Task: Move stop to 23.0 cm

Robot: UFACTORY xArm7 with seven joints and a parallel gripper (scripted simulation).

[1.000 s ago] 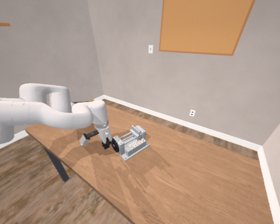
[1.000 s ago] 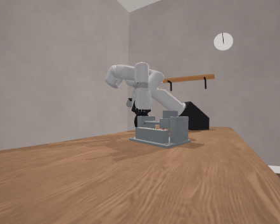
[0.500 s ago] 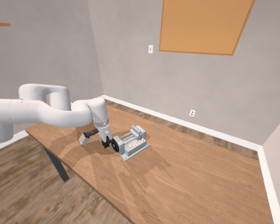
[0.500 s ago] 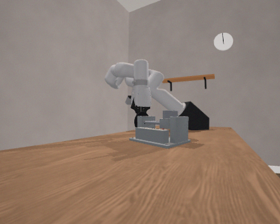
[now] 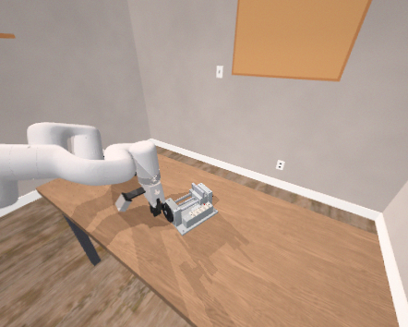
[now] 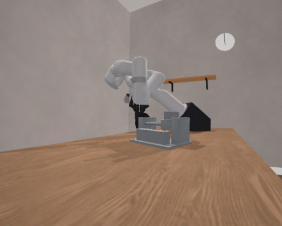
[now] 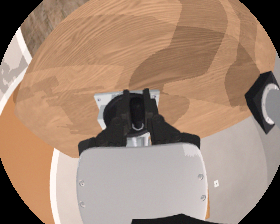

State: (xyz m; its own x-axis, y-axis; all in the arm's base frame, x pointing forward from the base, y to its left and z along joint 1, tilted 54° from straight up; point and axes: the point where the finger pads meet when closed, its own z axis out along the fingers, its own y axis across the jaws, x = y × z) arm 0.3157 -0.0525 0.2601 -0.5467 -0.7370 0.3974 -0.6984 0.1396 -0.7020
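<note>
Now: hand 20 mm to the right of the handwheel, 20 mm short of it and 10 mm above it. From my hand the other things lie so: sliding stop block 140 mm to the left, 140 mm ahead, 20 mm below.
</note>
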